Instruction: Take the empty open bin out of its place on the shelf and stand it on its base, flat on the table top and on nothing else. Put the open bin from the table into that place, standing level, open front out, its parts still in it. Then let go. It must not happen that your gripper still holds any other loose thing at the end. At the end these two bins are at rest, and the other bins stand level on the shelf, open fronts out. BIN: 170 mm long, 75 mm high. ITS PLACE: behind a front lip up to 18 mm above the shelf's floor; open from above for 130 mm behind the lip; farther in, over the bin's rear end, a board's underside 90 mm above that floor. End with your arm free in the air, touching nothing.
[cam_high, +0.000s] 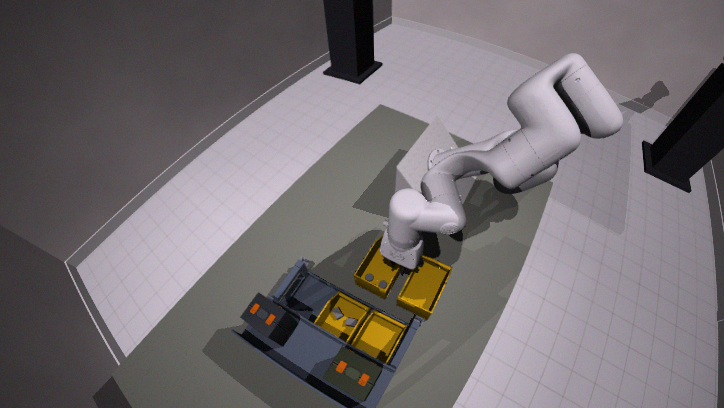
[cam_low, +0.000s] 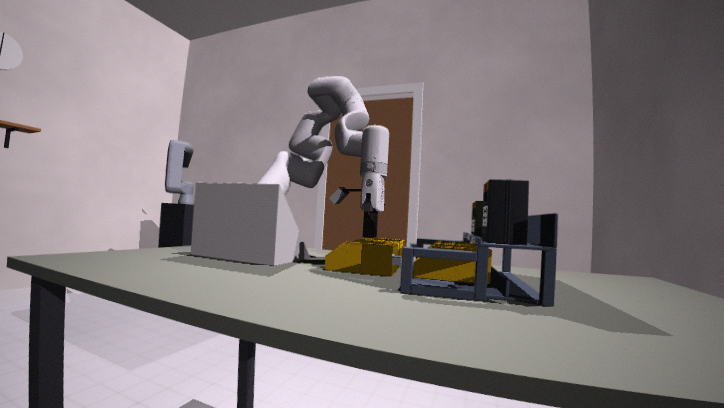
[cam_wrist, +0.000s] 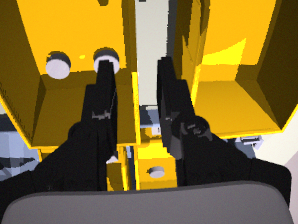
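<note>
Right now my hand is 130 mm short of the shelf's front bar, 90 mm above it and 60 mm to the left of it. Round my hand: black box: 320 mm ahead, 170 mm to the right, 60 mm above.
</note>
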